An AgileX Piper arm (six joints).
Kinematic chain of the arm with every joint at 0, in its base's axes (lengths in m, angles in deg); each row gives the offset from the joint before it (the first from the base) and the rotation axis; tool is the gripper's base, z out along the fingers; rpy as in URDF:
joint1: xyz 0 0 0.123 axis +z
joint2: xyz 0 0 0 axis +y
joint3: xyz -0.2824 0 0.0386 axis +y
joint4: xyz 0.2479 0 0.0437 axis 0.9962 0 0.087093
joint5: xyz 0 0 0 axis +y
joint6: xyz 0.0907 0 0.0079 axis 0.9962 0 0.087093
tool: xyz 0 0 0 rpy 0 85.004 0
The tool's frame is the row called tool.
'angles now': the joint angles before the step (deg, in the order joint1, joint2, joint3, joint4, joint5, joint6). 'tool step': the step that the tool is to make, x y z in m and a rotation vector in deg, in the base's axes. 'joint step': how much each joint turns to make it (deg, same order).
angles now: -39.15, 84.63, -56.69, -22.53, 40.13, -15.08
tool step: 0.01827, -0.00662, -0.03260, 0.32, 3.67, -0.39
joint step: 1.98, 6.81, 0.00, -6.09, -2.06, 6.87
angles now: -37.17, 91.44, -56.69, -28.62, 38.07, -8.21
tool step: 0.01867, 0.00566, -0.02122, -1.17, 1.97, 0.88
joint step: 3.62, 4.43, 0.00, -6.54, -1.16, 7.83
